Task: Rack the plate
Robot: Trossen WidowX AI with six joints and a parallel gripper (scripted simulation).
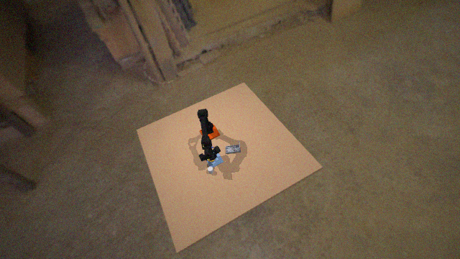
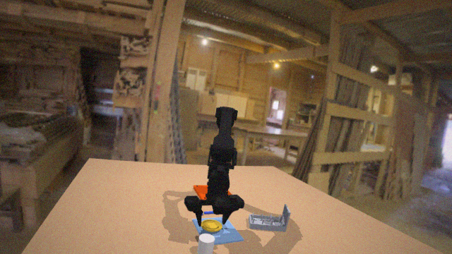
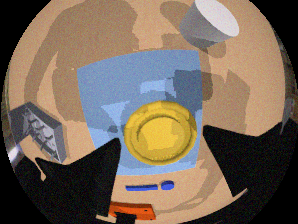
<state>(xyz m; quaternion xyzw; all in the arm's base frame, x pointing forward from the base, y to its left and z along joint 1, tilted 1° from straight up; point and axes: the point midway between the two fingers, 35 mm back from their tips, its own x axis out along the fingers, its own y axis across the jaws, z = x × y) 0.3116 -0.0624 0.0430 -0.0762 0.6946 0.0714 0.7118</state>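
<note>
My gripper tip is right at the yellow plate. Also, from my gripper tip: light blue mat (20 mm to the left, 20 mm below); white cup (110 mm ahead, 30 mm to the right); small blue utensil (110 mm behind, 20 mm below).
</note>
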